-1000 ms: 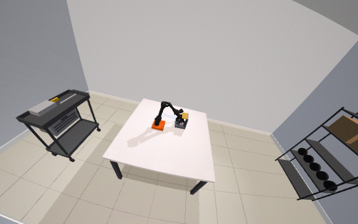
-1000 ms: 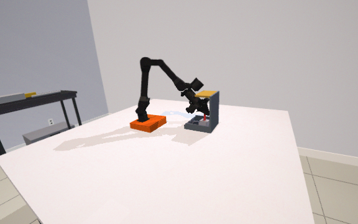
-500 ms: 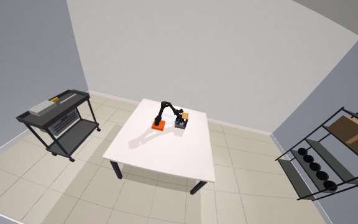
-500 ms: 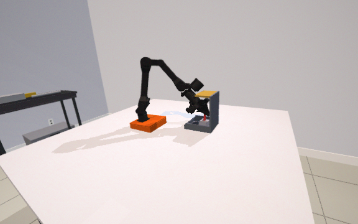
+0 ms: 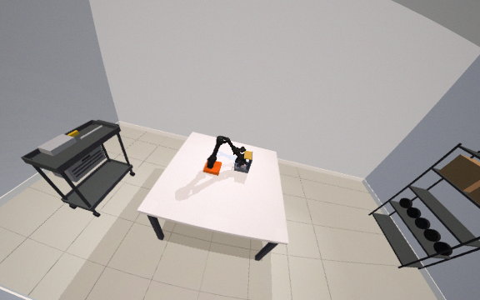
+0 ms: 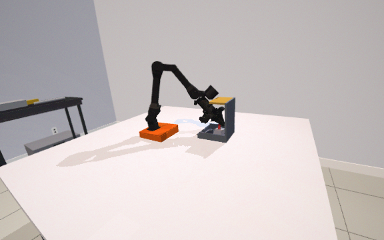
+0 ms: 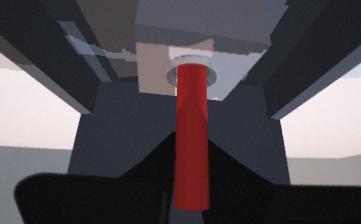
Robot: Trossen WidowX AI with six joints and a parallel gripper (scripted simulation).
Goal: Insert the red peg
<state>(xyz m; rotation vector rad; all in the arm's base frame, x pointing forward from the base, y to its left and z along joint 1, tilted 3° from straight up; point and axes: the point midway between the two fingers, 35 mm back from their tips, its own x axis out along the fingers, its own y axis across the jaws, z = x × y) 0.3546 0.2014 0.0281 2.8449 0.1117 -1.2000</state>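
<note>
The red peg lies 30 mm behind my gripper tip and 10 mm below it. Round my gripper tip: yellow roof: 140 mm above, 10 mm to the right, 10 mm behind; box wall: 50 mm above, 30 mm ahead.
</note>
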